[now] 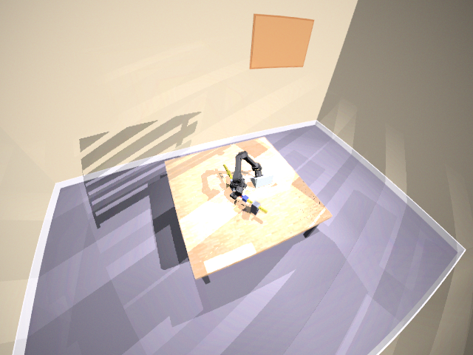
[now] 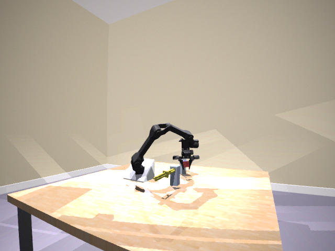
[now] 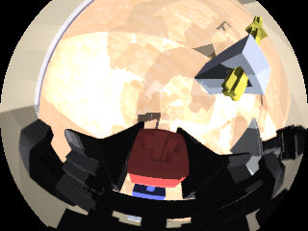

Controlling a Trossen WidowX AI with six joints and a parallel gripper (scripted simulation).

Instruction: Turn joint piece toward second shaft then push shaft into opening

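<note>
Now: the red square joint piece 30 mm above my gripper tip, 20 mm to the left of it and 10 mm behind it.
</note>
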